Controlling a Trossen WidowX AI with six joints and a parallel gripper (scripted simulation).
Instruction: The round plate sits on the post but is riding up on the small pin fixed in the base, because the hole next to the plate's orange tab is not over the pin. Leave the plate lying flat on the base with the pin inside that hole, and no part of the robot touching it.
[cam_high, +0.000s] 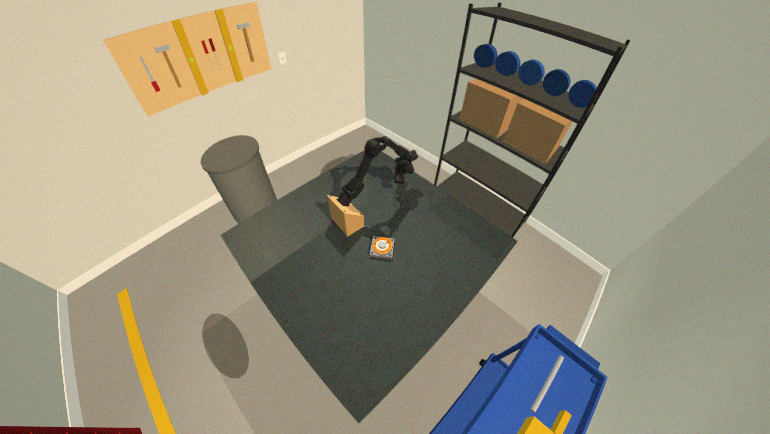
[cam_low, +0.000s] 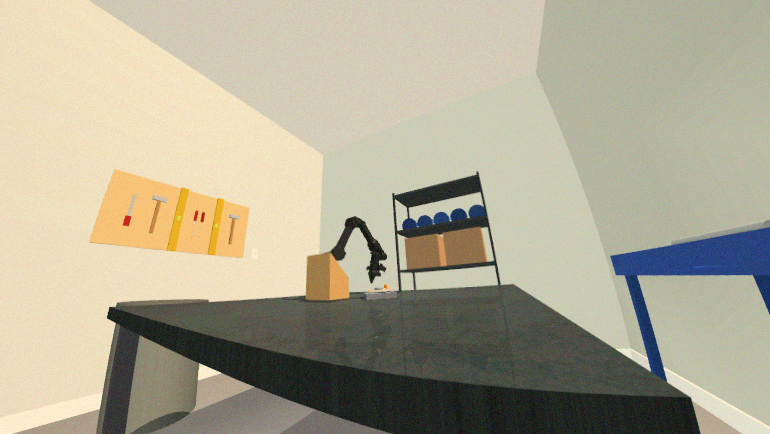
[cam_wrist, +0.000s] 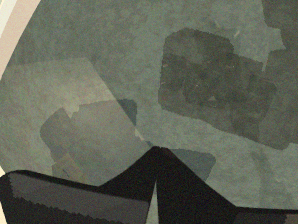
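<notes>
Right now the base is 30 cm ahead of my gripper tip, 45 cm to the right of it and 4 cm below it.
</notes>
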